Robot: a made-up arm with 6 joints.
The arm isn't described. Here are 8 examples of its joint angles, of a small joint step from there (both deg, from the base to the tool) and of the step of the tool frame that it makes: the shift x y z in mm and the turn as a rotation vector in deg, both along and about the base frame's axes.
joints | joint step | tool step
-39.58 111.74 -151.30 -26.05 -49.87 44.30 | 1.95 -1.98 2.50 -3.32 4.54 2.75 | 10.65 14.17 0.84 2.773 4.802 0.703
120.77 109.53 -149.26 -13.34 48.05 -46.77 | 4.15 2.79 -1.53 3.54 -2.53 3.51 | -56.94 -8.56 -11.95 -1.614 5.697 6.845
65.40 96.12 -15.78 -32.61 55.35 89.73 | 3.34 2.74 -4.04 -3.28 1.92 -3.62 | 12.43 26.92 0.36 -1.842 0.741 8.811
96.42 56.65 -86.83 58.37 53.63 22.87 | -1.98 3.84 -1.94 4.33 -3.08 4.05 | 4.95 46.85 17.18 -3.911 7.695 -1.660
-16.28 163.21 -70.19 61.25 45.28 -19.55 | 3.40 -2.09 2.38 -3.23 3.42 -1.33 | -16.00 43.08 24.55 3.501 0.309 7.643
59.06 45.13 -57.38 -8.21 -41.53 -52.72 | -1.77 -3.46 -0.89 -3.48 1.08 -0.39 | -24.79 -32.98 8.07 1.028 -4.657 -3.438
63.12 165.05 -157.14 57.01 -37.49 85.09 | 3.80 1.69 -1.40 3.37 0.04 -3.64 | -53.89 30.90 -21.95 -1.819 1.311 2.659
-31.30 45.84 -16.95 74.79 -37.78 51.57 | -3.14 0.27 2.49 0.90 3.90 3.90 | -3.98 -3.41 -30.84 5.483 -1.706 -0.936
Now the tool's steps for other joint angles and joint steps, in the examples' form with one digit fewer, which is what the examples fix.
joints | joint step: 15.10 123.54 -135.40 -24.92 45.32 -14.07 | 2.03 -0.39 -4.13 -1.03 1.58 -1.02
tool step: -22.2 19.8 39.2 -0.80 -3.12 1.45
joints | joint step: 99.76 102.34 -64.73 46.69 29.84 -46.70 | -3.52 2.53 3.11 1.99 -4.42 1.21
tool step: 44.3 18.0 -50.2 -3.10 -0.05 -8.27
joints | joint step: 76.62 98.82 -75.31 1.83 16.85 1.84 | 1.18 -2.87 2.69 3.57 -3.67 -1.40
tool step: -17.7 -16.1 19.0 4.24 1.24 0.60
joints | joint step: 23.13 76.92 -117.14 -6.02 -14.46 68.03 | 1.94 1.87 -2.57 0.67 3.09 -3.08
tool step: 10.1 11.5 2.2 -1.79 1.73 -0.42
